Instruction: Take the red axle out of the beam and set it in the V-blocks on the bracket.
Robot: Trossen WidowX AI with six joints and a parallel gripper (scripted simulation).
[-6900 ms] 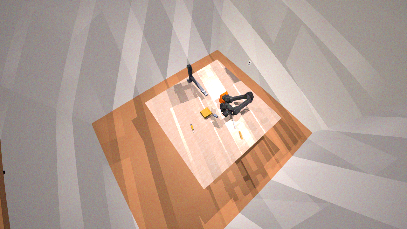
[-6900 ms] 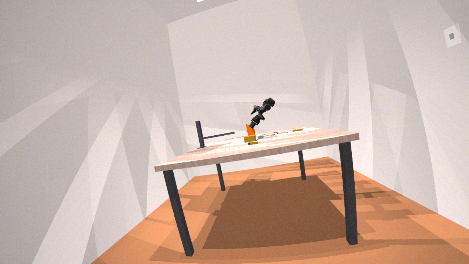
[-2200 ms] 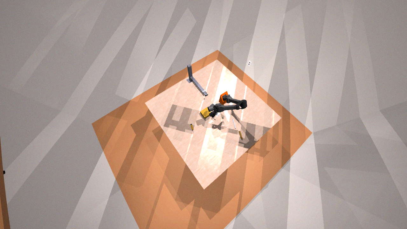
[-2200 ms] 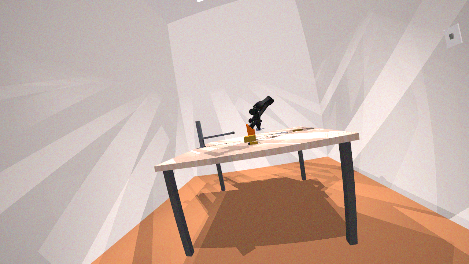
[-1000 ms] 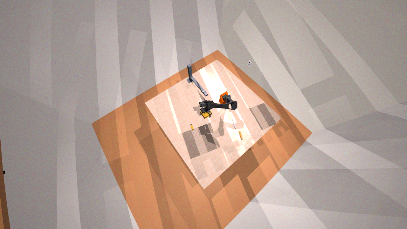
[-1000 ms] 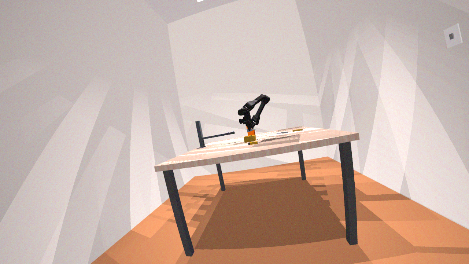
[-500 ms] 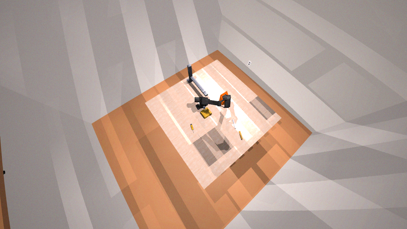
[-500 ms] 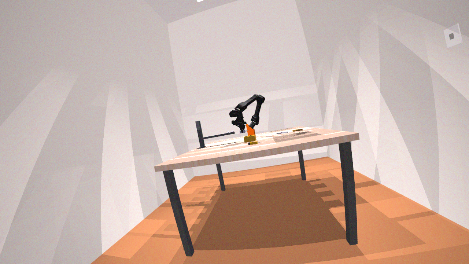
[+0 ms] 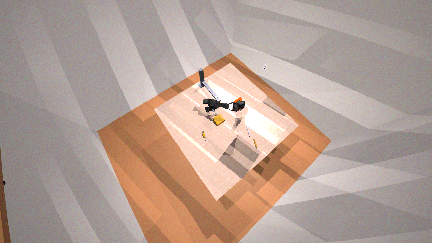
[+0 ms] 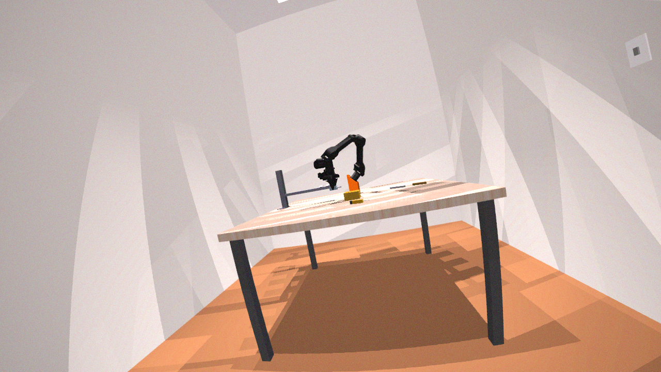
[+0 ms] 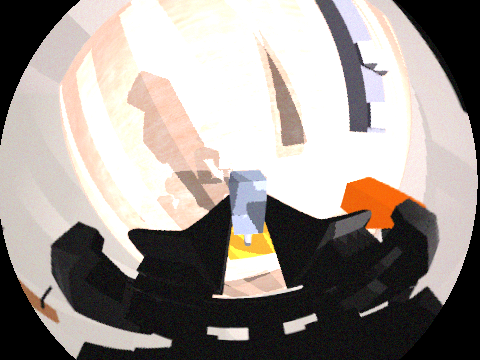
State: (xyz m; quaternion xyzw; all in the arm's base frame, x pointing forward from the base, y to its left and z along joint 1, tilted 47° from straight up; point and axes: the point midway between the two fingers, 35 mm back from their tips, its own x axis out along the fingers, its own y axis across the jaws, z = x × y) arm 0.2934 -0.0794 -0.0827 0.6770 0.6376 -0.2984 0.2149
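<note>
My gripper tip is now 12 cm to the right of the yellow beam and 6 cm above it. The rest, counted from my gripper tip: orange bar: 17 cm behind, 59 cm to the left, 8 cm below; then thin pale rod: 20 cm behind, 44 cm to the left, 8 cm below; then small block: 2 cm to the left, 1 cm above.
</note>
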